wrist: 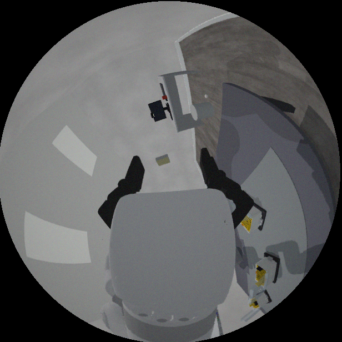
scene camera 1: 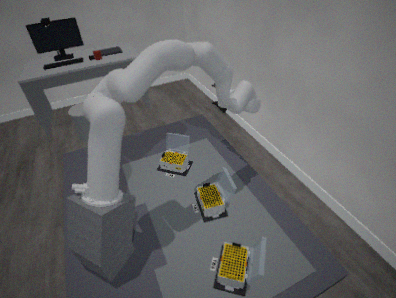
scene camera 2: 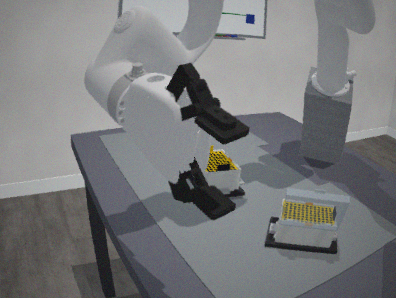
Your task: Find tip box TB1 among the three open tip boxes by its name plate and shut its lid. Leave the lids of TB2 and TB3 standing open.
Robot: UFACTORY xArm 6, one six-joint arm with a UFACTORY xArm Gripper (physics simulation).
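Where they show: gripper, fingertip midpoint: (scene camera 1: 214, 93) (scene camera 2: 231, 178); arm's base at its link origin: (scene camera 1: 102, 196) (scene camera 2: 330, 84).
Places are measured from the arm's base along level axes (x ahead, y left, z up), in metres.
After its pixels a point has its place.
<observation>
Three tip boxes with yellow tips stand on the mat, lids up. The far box (scene camera 1: 174, 159) (scene camera 2: 306, 220) {x 0.307, y 0.399, z -0.167 m} (wrist: 247, 223) has its clear lid (scene camera 1: 178, 142) {x 0.300, y 0.408, z -0.149 m} standing upright. The middle box (scene camera 1: 210, 196) (scene camera 2: 223, 176) {x 0.373, y 0.129, z -0.203 m} (wrist: 260, 275) has its lid (scene camera 1: 229, 180) {x 0.450, y 0.055, z -0.105 m} raised on the wall side. The near box (scene camera 1: 233, 262) {x 0.377, y -0.219, z -0.194 m} (wrist: 254, 303) has its lid (scene camera 1: 262, 257) {x 0.446, y -0.263, z -0.107 m} raised; the arm hides this box in scene camera 2. Small name plates (scene camera 1: 170, 175) {x 0.231, y 0.285, z -0.248 m} (scene camera 1: 195, 208) {x 0.308, y 0.063, z -0.248 m} (scene camera 1: 213, 264) {x 0.318, y -0.187, z -0.248 m} lie beside them, too blurred to read surely. My gripper (scene camera 1: 217, 96) {x 0.530, y 0.553, z 0.017 m} (scene camera 2: 228, 171) {x 0.530, y 0.553, z 0.017 m} (wrist: 170, 158) is open, high above the table's wall side, away from the boxes.
The grey mat (scene camera 1: 175, 245) {x 0.199, y -0.082, z -0.250 m} (scene camera 2: 190, 250) {x 0.499, y 0.329, z -0.250 m} lies on the dark table (scene camera 1: 320, 267) {x 0.674, y -0.291, z -0.253 m} (scene camera 2: 90, 160) {x 0.681, y -0.109, z -0.253 m}. The arm's pedestal (scene camera 1: 100, 240) {x -0.011, y -0.127, z -0.047 m} (scene camera 2: 326, 122) {x 0.016, y 0.023, z -0.114 m} stands on the table's other side. A desk (scene camera 1: 32, 80) with a monitor (scene camera 1: 57, 36) (wrist: 157, 110) stands beyond. Walls rise around the table.
</observation>
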